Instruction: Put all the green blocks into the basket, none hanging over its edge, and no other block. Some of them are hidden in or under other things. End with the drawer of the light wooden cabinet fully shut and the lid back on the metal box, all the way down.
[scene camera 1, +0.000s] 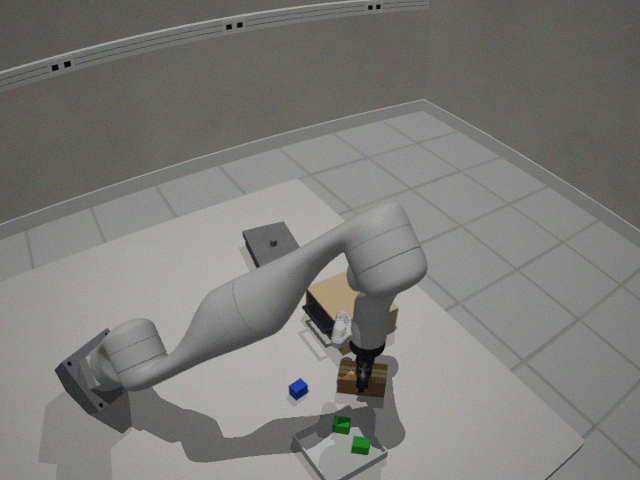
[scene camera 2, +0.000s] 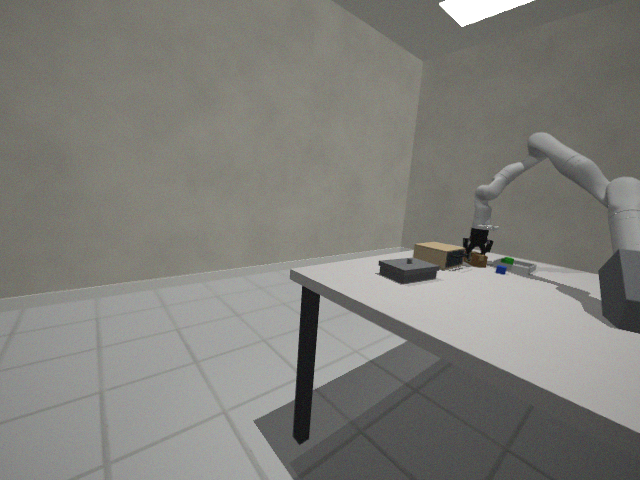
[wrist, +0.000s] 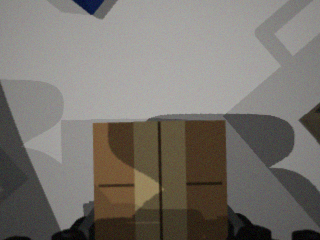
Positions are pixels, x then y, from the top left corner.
Scene:
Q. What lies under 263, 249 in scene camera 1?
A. A knobbed lid.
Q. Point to a knobbed lid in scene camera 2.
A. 405, 266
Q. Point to a light wooden cabinet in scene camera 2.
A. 444, 257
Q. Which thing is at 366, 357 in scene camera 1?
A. My gripper.

